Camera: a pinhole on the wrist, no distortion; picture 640 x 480 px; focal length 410.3 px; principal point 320.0 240.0 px. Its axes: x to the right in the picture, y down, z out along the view. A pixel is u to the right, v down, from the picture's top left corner.
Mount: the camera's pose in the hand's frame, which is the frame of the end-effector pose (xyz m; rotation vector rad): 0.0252 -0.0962 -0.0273 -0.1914 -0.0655 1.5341
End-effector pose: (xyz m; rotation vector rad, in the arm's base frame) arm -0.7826 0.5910 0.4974 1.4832 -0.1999 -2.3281
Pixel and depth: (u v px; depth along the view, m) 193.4 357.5 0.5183
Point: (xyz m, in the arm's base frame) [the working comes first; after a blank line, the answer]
In the camera's frame: -0.1599 0.1484 0.5183

-1.1734 0.8272 0.8151
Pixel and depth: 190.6 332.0 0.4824
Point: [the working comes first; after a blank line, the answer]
In the camera's frame: -0.1521 0.1082 0.4824

-1.1635 0.8085 0.7649
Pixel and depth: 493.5 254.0 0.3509
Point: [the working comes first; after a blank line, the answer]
In the camera's frame: 0.1484 0.0120 0.3509

-1.0224 0.5070 0.6871
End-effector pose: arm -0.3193 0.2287 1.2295 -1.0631 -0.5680 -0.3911
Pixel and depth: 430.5 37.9 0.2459
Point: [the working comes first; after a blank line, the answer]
In the camera's frame: 0.0662 -0.1211 0.2459

-0.2979 0.4255 1.3879
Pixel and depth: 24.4 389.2 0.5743
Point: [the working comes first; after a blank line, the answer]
In the camera's frame: -0.4138 0.2088 0.5743

-0.9349 0.5175 1.5693
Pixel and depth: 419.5 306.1 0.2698
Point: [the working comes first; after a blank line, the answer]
In the camera's frame: 0.0654 0.0435 0.2698

-0.4258 0.4298 1.2816
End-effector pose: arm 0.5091 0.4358 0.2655 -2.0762 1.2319 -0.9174
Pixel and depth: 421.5 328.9 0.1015
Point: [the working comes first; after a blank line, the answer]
In the camera's frame: 0.0251 0.0220 0.1015

0.5896 0.4807 0.2671
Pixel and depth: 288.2 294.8 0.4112
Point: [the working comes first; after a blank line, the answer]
In the camera's frame: -0.0319 0.0549 0.4112

0.8129 0.6042 0.0797
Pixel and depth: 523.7 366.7 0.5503
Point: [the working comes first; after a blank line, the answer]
In the camera's frame: 0.2732 0.1699 0.5503

0.6778 0.5902 -0.2478
